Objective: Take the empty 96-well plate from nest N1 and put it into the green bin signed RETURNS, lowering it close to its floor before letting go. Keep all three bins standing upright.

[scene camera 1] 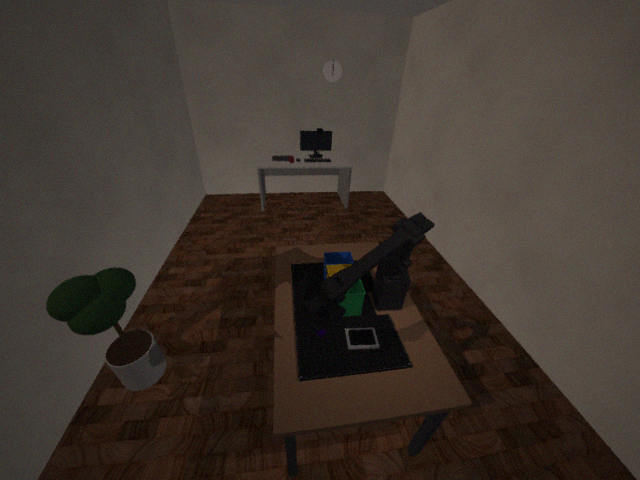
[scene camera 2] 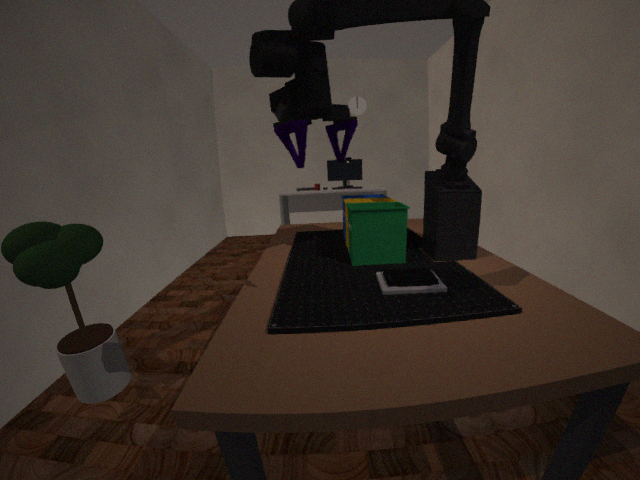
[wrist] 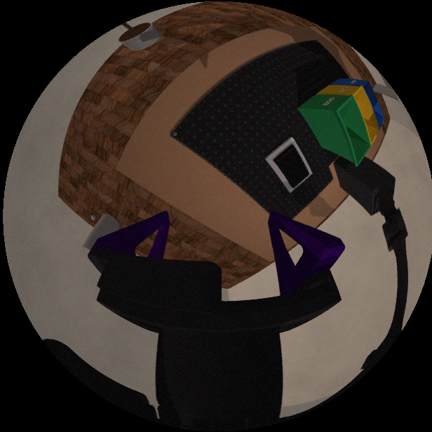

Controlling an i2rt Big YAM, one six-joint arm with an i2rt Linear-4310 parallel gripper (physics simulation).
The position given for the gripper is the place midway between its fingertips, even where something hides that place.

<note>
In view: the gripper (scene camera 2: 322,164), a green bin (scene camera 2: 377,230) and a black 96-well plate (scene camera 2: 418,276).
The green bin shows as well in the wrist view (wrist: 336,121). The black 96-well plate shows as well in the wrist view (wrist: 289,162). The gripper is seen too in the wrist view (wrist: 218,216).
</note>
